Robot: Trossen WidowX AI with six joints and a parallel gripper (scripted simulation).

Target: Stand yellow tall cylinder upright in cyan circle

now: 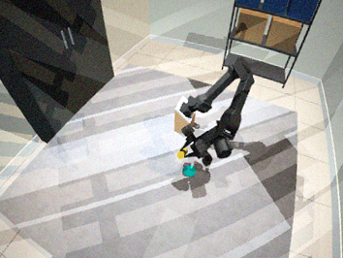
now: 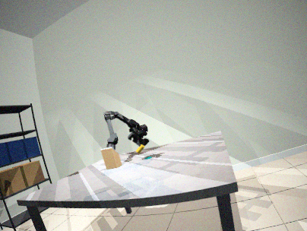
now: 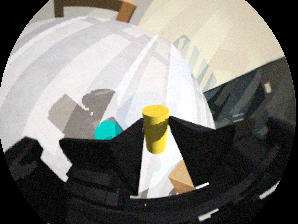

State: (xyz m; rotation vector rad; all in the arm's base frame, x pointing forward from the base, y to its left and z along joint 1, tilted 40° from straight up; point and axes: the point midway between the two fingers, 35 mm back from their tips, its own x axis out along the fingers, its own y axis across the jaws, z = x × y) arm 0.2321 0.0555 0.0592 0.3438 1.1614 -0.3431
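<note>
Now: gripper tip 110 mm above the cyan circle, 50 mm to the right of it and 10 mm short of it. The rest, counted from my gripper tip: yellow tall cylinder: 20 mm behind, 10 mm below.
</note>
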